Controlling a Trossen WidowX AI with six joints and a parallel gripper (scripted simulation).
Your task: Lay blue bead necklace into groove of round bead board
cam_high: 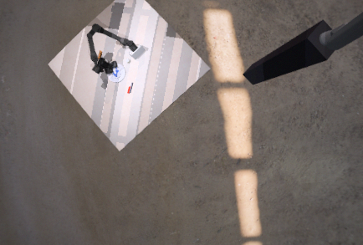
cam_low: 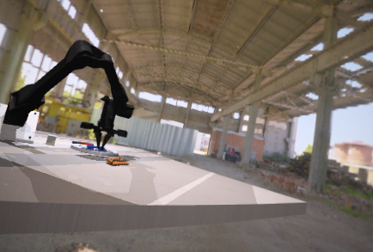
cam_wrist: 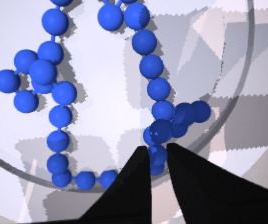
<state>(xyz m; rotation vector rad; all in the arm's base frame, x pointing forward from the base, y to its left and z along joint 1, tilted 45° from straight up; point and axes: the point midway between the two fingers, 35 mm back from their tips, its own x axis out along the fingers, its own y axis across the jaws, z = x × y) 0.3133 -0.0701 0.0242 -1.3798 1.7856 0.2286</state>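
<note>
The round white bead board lies 60 mm to the left of my gripper tip and 10 mm below it. Round my gripper tip: small white block: 180 mm behind, 70 mm to the left; red pen-like object: 290 mm to the left, 20 mm ahead, 10 mm below.
</note>
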